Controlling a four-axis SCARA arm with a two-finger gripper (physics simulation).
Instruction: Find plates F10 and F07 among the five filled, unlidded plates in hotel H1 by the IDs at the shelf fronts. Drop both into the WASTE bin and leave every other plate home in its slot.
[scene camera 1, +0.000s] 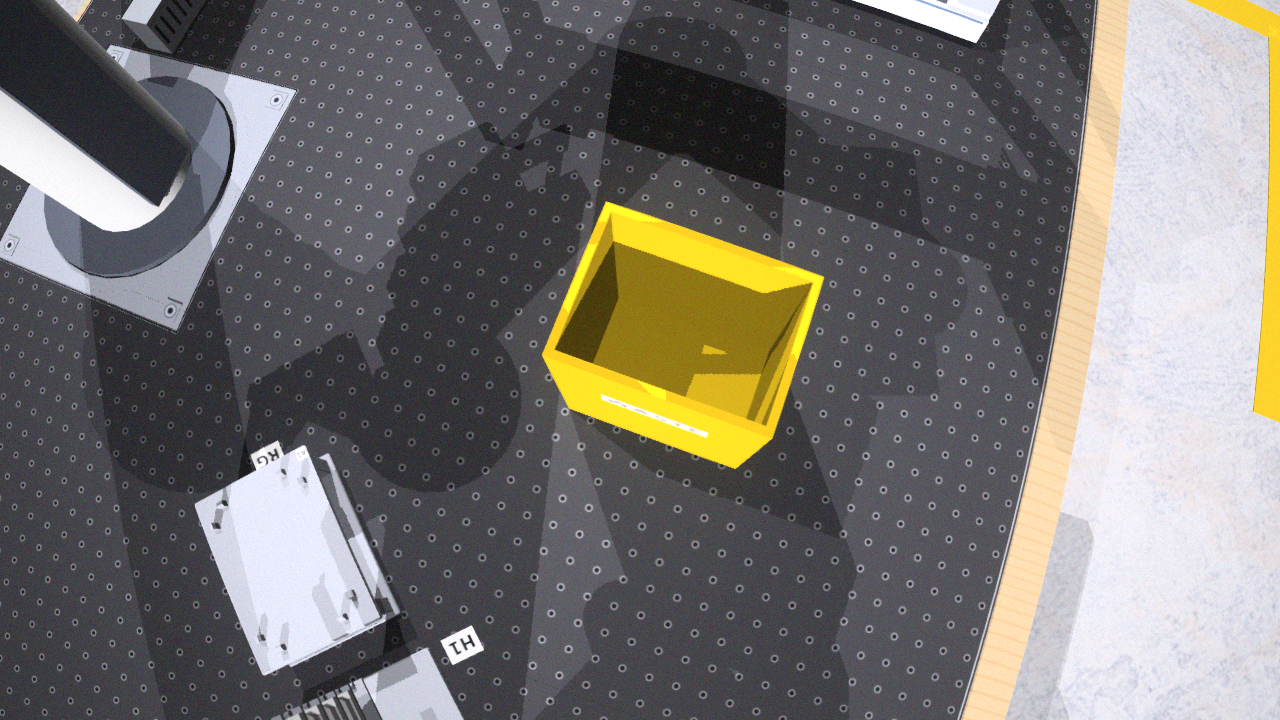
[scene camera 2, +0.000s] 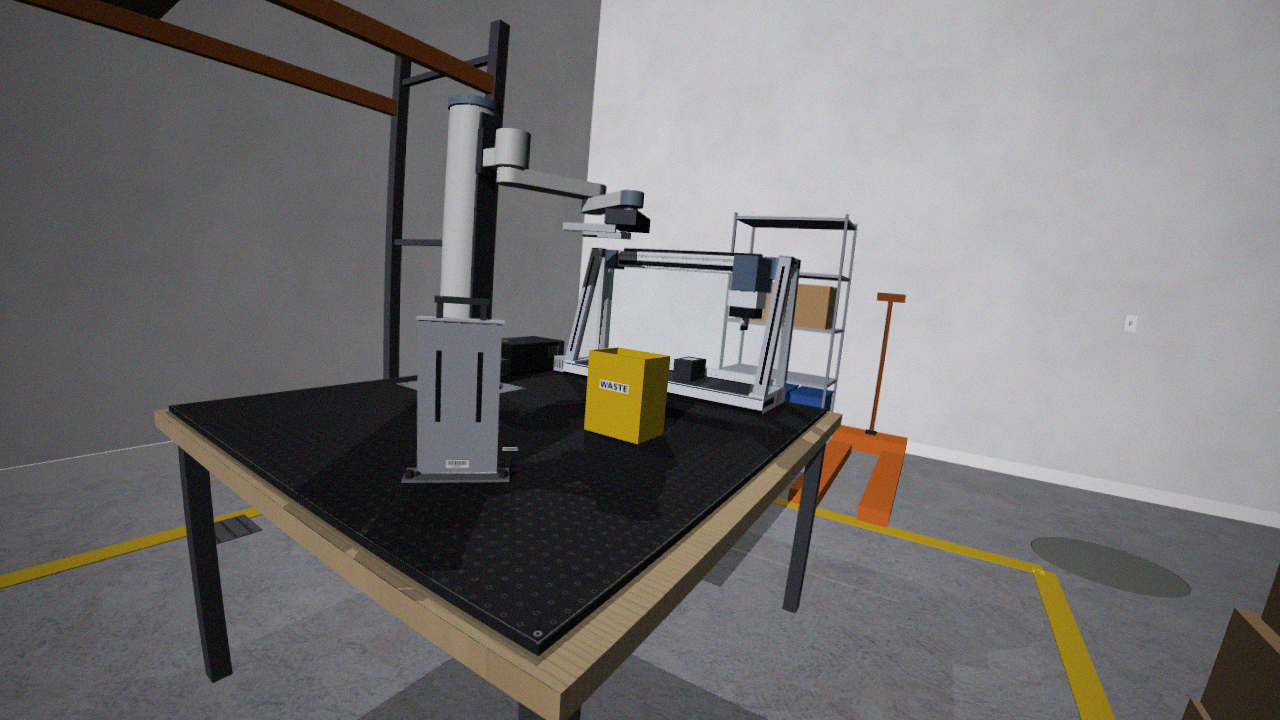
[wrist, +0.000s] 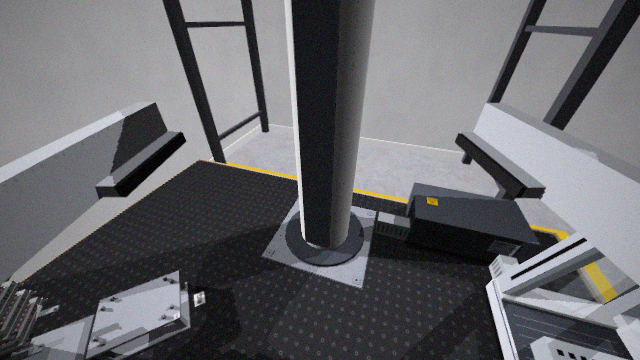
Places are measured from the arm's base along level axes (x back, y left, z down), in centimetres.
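Pixels of known places: gripper, between the fingertips: (scene camera 2: 573, 229) (wrist: 320, 121); arm's base, origin of its link: (scene camera 1: 143, 178) (wrist: 324, 233).
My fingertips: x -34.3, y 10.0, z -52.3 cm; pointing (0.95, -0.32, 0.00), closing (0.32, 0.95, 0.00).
Note:
For each thing: its middle in the pictures, then the offset to it from my fingertips. "spot": a spot on its surface instead.
- Hotel H1, middle of its body: (scene camera 2: 460, 383) dy -55.6, dx -20.7, dz +35.0 cm
- yellow WASTE bin, middle of its body: (scene camera 1: 679, 351) (scene camera 2: 626, 393) dy -12.6, dx -30.3, dz +41.0 cm
- RG label, a spot on its surface: (scene camera 1: 267, 456) spot: dy -32.7, dx +3.9, dz +51.0 cm
- dark box, a spot on its surface: (wrist: 465, 220) spot: dy +28.3, dx +40.9, dz +39.5 cm
Hotel H1 (scene camera 1: 420, 685) (scene camera 2: 459, 385) (wrist: 15, 315) is a tall grey rack. It is cut off at the bottom of scene view 1, shows its plain panel in scene view 2, and shows shelf levels with small red marks at the left of the wrist view. Plate IDs F10 and F07 are not readable. The yellow WASTE bin (scene camera 1: 644, 429) (scene camera 2: 626, 407) stands upright on the table; its inner floor shows, with no plate visible on it. My gripper (scene camera 2: 597, 231) (wrist: 320, 121) is open, its fingers wide apart and nothing between them, high above the table and away from H1.
A light stand (scene camera 1: 286, 555) (wrist: 140, 315) by the RG label (scene camera 1: 267, 456) sits between H1 and the arm's column (scene camera 2: 459, 205) (wrist: 327, 125). A gantry machine (scene camera 2: 776, 358) (wrist: 495, 305) stands beyond the bin. A dark box (scene camera 2: 532, 353) (wrist: 465, 220) is near the column base.

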